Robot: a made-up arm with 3 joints. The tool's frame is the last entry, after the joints. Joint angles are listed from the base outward. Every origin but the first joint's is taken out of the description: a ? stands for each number. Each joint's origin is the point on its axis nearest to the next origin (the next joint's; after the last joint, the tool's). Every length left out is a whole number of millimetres.
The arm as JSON. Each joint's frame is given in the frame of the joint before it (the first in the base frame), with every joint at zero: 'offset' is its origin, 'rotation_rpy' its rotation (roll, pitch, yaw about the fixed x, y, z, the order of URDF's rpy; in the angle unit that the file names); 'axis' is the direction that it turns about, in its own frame. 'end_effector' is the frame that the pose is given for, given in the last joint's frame.
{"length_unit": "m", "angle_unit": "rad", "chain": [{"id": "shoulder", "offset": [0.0, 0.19, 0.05], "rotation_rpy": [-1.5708, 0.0, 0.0], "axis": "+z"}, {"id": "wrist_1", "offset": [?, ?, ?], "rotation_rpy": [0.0, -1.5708, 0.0], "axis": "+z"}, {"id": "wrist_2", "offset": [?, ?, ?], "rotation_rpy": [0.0, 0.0, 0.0], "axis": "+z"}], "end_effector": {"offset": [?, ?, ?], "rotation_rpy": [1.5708, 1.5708, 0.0]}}
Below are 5 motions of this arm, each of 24 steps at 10 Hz.
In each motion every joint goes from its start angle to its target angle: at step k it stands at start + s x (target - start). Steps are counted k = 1, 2, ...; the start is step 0. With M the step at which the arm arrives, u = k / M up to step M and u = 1 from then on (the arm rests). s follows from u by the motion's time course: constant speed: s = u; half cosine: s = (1 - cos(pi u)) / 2; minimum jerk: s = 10 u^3 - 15 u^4 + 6 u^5.
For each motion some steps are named. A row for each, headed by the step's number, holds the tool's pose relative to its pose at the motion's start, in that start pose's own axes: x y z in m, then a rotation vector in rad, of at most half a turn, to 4 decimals.
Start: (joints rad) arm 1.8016 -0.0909 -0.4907
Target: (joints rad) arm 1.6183 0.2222 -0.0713
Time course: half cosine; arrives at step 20
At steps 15, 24:
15: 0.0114 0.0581 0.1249 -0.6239 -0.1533 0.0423
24: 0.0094 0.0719 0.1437 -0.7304 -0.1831 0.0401

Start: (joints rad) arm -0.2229 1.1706 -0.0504
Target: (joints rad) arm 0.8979 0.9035 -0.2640
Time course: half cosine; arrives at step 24
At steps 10, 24:
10: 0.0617 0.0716 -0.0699 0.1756 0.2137 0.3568
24: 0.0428 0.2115 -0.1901 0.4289 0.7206 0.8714

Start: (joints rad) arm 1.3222 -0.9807 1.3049
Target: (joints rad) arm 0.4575 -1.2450 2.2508
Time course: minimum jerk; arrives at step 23
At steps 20, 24:
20: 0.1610 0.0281 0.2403 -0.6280 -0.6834 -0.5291
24: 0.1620 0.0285 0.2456 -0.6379 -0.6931 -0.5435

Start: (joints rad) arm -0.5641 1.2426 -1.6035
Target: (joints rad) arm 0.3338 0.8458 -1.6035
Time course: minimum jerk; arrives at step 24
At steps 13, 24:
13: 0.0212 -0.0877 -0.1133 0.2241 0.4622 -0.2380
24: -0.0267 -0.1398 -0.1889 0.3696 0.7658 -0.4794

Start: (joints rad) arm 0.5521 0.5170 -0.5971
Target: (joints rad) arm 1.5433 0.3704 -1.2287
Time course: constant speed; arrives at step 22
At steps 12, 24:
12: -0.0471 -0.0105 -0.1157 0.4140 0.5215 -0.1570
24: -0.1409 -0.0052 -0.1676 0.7122 0.9052 -0.4589

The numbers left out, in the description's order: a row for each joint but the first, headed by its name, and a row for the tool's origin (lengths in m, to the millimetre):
wrist_1: 0.142 0.074 0.0
wrist_2: -0.26 0.073 0.0
tool: -0.069 -0.013 0.0

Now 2 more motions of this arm.
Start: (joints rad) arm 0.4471 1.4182 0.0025
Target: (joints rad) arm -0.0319 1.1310 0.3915
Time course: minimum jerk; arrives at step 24
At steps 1, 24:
1: -0.0001 0.0000 0.0000 -0.0001 0.0000 -0.0003
24: -0.1080 -0.0093 -0.0572 -0.0998 -0.0475 -0.4768

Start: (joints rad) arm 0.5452 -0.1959 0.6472
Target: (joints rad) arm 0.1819 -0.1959 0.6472
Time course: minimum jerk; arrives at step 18
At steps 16, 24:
16: 0.0452 -0.0261 0.0538 0.0000 -0.3232 -0.1566
24: 0.0456 -0.0264 0.0545 0.0000 -0.3269 -0.1584

